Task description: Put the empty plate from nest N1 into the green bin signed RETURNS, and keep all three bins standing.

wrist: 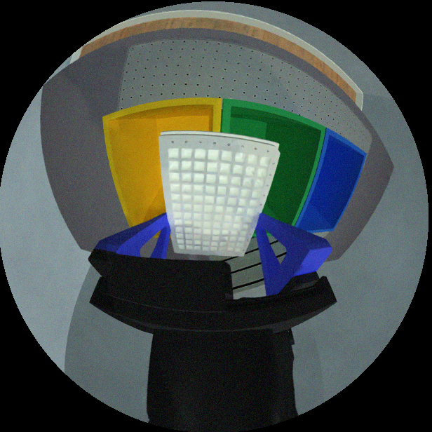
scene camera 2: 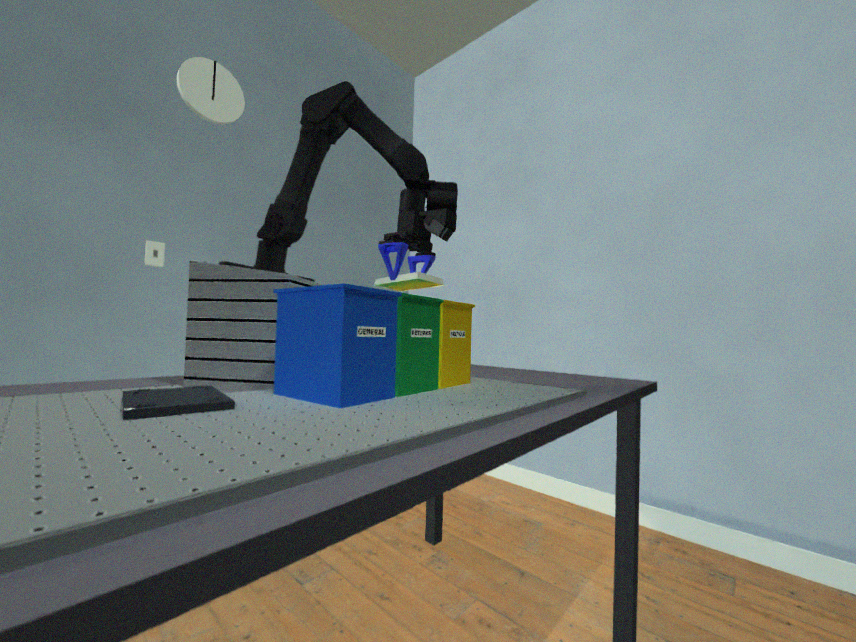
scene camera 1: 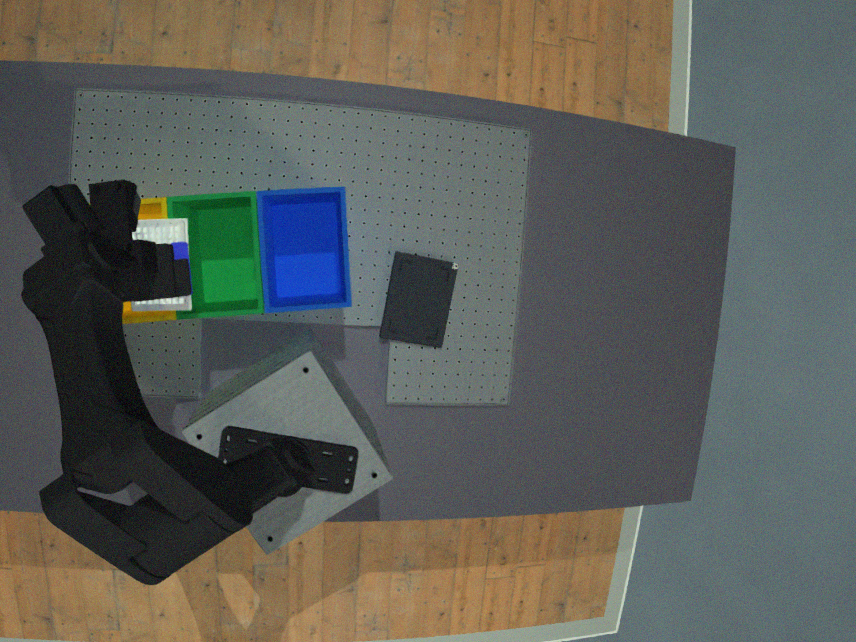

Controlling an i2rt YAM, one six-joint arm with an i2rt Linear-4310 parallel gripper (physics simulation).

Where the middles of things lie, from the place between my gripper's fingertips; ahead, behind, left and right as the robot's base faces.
My gripper is now 13 cm above the green bin (scene camera 1: 224, 249), 7 cm to the left of it and 4 cm short of it. The rest, counted from my hand: white well plate (scene camera 1: 160, 231): 1 cm ahead; yellow bin (scene camera 2: 455, 317): 13 cm below, 6 cm to the left; blue bin (scene camera 2: 335, 344): 19 cm to the right, 13 cm below, 7 cm ahead.
